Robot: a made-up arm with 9 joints.
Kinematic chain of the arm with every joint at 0, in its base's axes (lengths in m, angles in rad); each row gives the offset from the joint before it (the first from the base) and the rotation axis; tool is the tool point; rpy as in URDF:
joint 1: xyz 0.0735 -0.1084 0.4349 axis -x
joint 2: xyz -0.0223 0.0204 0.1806 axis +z
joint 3: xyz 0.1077 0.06 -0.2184 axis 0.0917 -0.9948 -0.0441
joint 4: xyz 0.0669 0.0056 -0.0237 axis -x
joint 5: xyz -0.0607 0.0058 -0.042 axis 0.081 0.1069 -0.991
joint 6: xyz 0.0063 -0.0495 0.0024 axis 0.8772 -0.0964 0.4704
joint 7: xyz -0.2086 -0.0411 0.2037 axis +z
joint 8: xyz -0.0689 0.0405 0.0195 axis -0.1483 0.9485 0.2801
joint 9: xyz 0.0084 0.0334 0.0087 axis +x
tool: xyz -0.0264 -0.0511 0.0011 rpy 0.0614 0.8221 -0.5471
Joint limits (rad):
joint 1: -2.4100..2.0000
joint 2: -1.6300..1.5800
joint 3: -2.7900..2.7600
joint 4: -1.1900..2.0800
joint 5: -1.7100..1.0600
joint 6: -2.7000..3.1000
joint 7: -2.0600..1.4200
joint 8: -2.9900..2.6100
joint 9: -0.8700..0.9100
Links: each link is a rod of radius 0.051 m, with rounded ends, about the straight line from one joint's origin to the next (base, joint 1, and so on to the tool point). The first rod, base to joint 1, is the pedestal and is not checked.
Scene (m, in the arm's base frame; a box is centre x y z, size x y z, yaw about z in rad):
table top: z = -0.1
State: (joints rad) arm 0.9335 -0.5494 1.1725 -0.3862 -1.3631 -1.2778 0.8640 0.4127 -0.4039
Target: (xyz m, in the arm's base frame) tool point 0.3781 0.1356 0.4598
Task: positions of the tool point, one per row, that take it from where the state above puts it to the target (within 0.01 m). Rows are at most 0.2 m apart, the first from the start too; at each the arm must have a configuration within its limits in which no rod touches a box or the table.
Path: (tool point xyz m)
1: 0.0911 -0.2318 0.0975
2: 0.1437 -0.0511 0.0788
3: 0.2153 0.1018 0.1612
4: 0.2974 0.1714 0.3089
5: 0.3781 0.1356 0.4598

